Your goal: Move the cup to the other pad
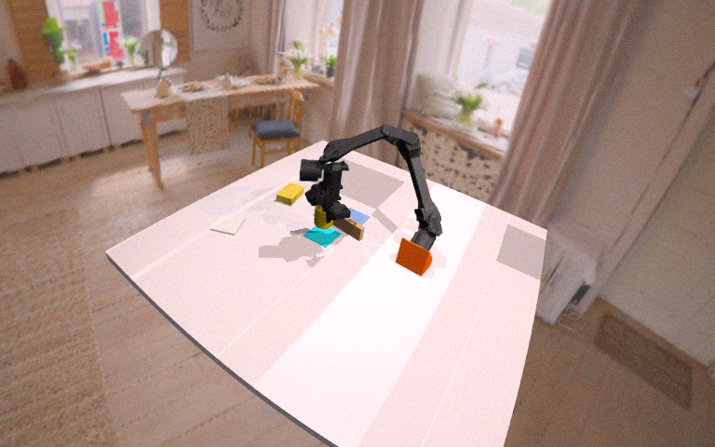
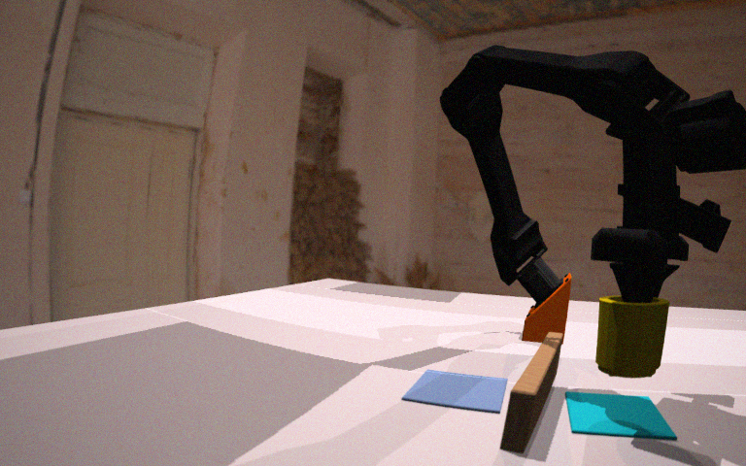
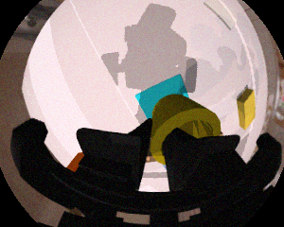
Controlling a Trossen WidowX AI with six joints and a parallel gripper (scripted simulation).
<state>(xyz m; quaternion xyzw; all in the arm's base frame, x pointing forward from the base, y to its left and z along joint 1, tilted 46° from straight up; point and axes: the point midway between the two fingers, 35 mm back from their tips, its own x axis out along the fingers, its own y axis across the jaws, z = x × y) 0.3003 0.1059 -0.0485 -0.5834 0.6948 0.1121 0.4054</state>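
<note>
My gripper tip is 9 cm above the cyan pad, 3 cm short of it and 1 cm to the left of it. Also, from my gripper tip: wooden bar (10 cm to the right, 6 cm below, 2 cm ahead); then pale blue pad (18 cm to the right, 9 cm below, 1 cm ahead); then yellow cup (2 cm ahead, 1 cm to the right).
</note>
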